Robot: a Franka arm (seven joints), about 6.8 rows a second.
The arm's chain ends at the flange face. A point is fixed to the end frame.
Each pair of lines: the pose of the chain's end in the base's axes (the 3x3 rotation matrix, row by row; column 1 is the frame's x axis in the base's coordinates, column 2 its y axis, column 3 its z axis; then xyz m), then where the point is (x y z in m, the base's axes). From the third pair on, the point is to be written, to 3 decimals.
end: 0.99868 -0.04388 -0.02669; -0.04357 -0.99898 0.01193; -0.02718 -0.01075 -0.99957; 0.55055 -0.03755 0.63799
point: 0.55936 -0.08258 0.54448
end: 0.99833 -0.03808 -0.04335; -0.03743 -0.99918 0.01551; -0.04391 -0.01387 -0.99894; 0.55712 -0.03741 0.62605
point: 0.56464 -0.08203 0.53223
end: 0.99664 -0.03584 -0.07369; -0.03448 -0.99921 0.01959; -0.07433 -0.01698 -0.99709; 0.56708 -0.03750 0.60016
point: 0.572 -0.082 0.506
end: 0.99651 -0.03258 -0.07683; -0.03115 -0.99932 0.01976; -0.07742 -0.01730 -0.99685; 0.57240 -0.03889 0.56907
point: 0.577 -0.083 0.475
